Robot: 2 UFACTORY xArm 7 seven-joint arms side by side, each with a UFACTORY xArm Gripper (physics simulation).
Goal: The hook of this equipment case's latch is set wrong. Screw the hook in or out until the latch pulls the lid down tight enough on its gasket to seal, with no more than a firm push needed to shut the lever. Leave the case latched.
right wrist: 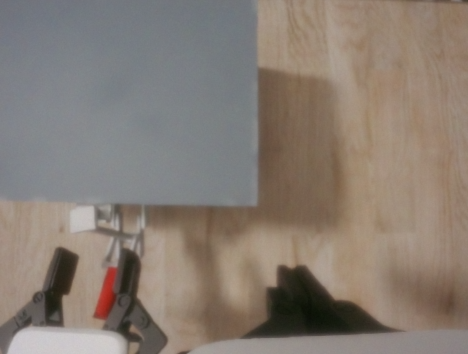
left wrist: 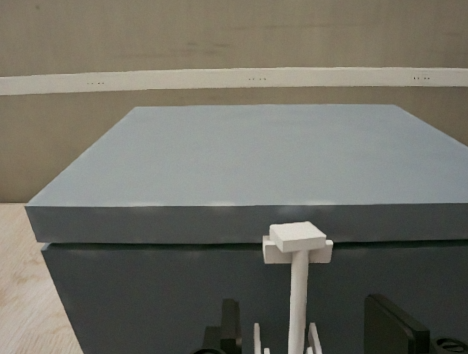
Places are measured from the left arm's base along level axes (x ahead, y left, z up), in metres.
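Pixels of known places: left gripper, fingertip midpoint: (right wrist: pixel 99 251) (left wrist: pixel 301 328); right gripper, fingertip midpoint: (right wrist: pixel 290 290).
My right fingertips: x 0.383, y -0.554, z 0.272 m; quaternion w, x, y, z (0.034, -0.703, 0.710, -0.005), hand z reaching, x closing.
Observation:
For each thing: its top centre in the pictures, then the offset to it from my right fingertips. "*": a spot on its surface instead. Level surfaces: height alone.
- grey case, surface spot: (left wrist: pixel 150 295) * dx +0.049, dy +0.252, dz -0.129 m
- latch's white hook, top centre: (left wrist: pixel 297 226) (right wrist: pixel 80 220) dx +0.033, dy +0.166, dz -0.064 m
- white keeper, surface spot: (left wrist: pixel 272 253) * dx +0.030, dy +0.179, dz -0.078 m
- upright rod, top centre: (left wrist: pixel 303 249) (right wrist: pixel 79 240) dx +0.015, dy +0.167, dz -0.064 m
- red lever handle, surface spot: (right wrist: pixel 105 295) * dx -0.048, dy +0.166, dz -0.103 m
- light wooden table, surface height: dz -0.272 m
The grey case (left wrist: pixel 150 295) stands with its lid (left wrist: pixel 240 160) (right wrist: pixel 130 100) down; a thin dark line runs between them. The latch's white hook (left wrist: pixel 296 237) (right wrist: pixel 84 219) sits over the white keeper (left wrist: pixel 272 253) at the lid's front edge, on an upright rod (left wrist: pixel 298 300). The red lever handle (right wrist: pixel 105 295) sticks out from the case front in the right wrist view, and does not show in the left wrist view. My left gripper (left wrist: pixel 301 328) (right wrist: pixel 99 251) is open, its fingers either side of the handle, which appears nearer one finger. My right gripper (right wrist: pixel 290 290) is shut and empty, right of the latch.
The case stands on a light wooden table (left wrist: pixel 25 290) (right wrist: pixel 390 150). A wall with a pale trunking strip (left wrist: pixel 175 79) is behind it. The right gripper is in front of the case's right part, apart from it.

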